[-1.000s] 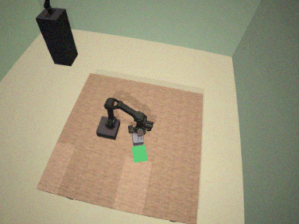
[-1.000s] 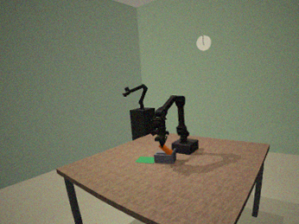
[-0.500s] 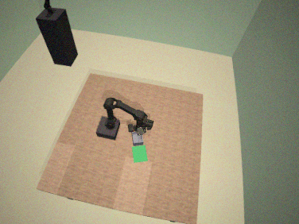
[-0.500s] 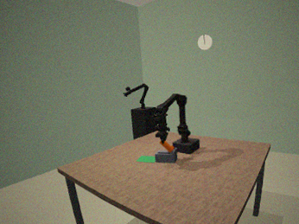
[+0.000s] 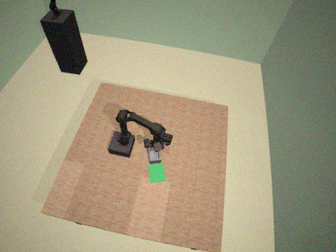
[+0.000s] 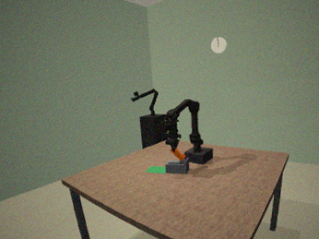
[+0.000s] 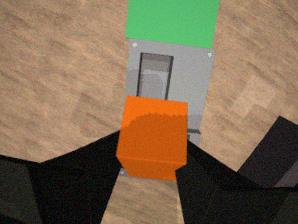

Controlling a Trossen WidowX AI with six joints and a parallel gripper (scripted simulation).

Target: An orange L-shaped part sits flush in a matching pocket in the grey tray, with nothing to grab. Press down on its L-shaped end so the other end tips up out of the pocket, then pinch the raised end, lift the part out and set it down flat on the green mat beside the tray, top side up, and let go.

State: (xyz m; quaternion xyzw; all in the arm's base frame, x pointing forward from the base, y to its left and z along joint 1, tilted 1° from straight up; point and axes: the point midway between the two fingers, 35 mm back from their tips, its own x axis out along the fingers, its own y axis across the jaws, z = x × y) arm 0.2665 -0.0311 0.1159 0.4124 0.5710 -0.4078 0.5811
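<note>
My gripper tip is now 17 cm above the green mat, 14 cm to the left of it and 3 cm short of it. From my gripper tip the other things lie so: orange L-shaped part: 3 cm to the left, 3 cm below, 2 cm behind.
</note>
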